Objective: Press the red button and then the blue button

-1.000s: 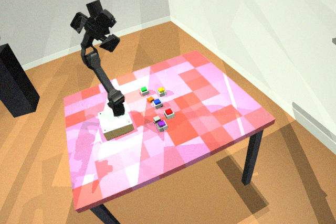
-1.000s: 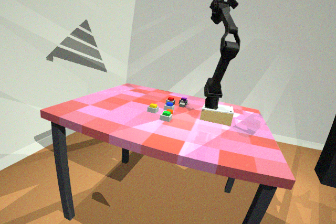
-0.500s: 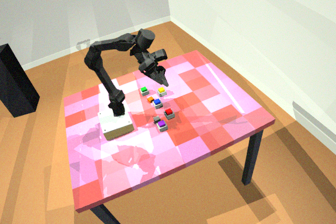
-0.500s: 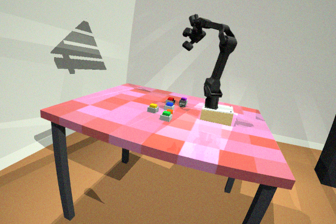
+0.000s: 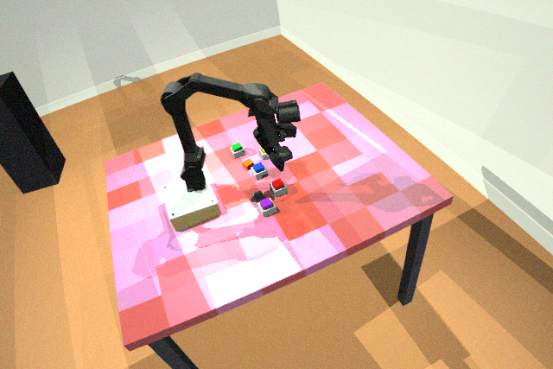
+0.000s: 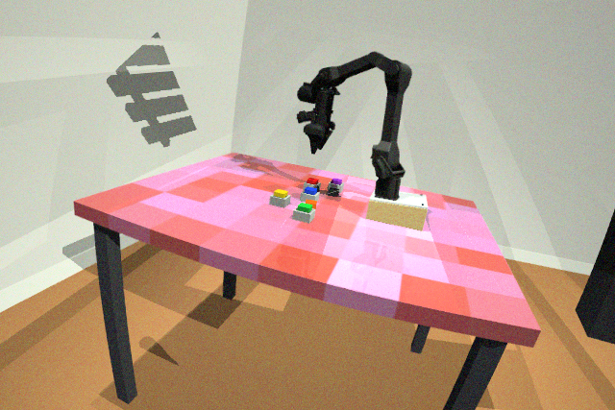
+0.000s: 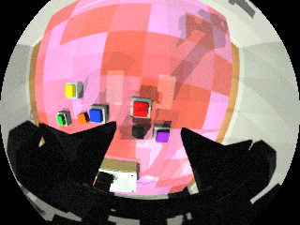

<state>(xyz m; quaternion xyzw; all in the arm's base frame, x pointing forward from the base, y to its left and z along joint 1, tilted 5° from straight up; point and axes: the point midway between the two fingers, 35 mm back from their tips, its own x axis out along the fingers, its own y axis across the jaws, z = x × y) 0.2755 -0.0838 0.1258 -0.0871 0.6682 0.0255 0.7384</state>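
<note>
My gripper tip is 10 cm above the red button, 1 cm to the right of it and 1 cm past it. From my gripper tip the other things lie so: purple button 10 cm below, 7 cm behind, 6 cm to the right; dark block 12 cm below, 8 cm behind; blue button 12 cm to the left, 10 cm below, 5 cm behind.
</note>
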